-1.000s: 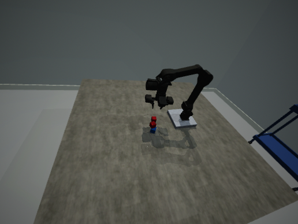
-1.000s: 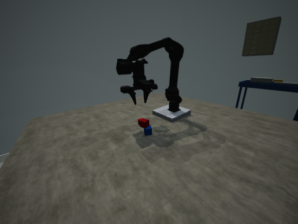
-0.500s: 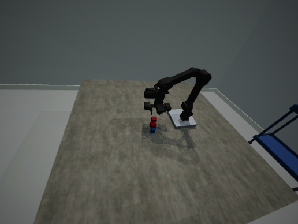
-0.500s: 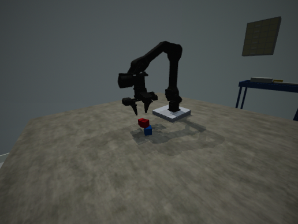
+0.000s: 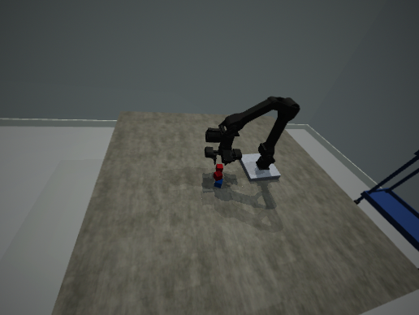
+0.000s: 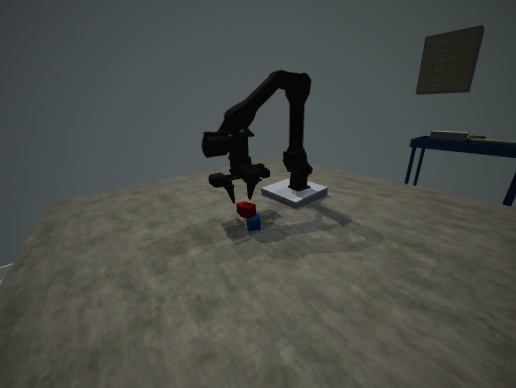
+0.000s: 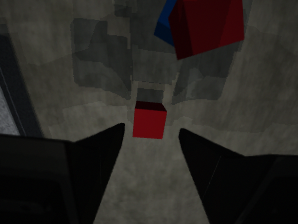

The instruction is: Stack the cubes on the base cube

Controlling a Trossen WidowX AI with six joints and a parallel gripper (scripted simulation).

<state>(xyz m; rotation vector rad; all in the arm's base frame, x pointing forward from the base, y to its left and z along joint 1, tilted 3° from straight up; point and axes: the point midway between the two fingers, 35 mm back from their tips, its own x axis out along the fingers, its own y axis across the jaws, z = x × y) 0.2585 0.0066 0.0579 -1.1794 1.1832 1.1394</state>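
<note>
Now: the blue cube 100 mm to the left of my gripper tip, 30 mm below it and 20 mm ahead of it.
</note>
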